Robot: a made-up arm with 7 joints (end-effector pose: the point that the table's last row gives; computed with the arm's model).
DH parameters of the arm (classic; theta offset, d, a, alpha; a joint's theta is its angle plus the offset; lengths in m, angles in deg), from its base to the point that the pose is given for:
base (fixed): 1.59 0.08 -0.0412 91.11
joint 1: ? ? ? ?
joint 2: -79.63 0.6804 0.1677 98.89
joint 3: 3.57 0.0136 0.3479 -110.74
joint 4: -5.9 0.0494 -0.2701 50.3
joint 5: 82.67 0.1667 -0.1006 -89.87
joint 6: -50.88 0.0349 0.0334 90
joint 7: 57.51 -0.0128 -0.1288 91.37
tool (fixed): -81.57 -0.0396 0 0
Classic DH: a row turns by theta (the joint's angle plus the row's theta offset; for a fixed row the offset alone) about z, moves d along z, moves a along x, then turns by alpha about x.
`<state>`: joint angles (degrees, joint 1 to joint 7).
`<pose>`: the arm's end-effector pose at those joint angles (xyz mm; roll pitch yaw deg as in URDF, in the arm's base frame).
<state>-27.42 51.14 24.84 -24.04 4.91 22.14 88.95</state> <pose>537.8 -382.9 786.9 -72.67 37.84 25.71</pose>
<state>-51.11 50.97 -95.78 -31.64 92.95 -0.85 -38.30</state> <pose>508.4 -358.5 174.7 156.20 -32.94 72.11</pose>
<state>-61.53 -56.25 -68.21 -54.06 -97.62 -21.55 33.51</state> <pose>647.4 -589.0 330.2 8.21 -14.79 164.44</pose>
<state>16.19 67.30 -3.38 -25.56 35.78 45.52 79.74</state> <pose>53.5 -332.9 990.2 -96.71 40.84 34.24</pose>
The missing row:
joint 1: 0 0.3116 0.0426 -91.11
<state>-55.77 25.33 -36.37 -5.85 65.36 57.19 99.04</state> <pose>778.2 -527.5 313.9 14.05 41.91 146.89</pose>
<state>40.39 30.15 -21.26 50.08 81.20 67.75 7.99</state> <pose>-265.7 -830.2 867.6 -83.47 37.43 57.71</pose>
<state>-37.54 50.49 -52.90 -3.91 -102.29 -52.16 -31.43</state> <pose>654.2 -376.8 485.2 28.29 43.65 -88.08</pose>
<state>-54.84 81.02 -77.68 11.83 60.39 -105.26 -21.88</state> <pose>710.7 -351.4 93.4 -167.79 25.18 -27.36</pose>
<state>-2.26 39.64 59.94 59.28 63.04 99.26 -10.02</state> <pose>46.4 -612.9 1215.1 -127.67 19.80 -22.86</pose>
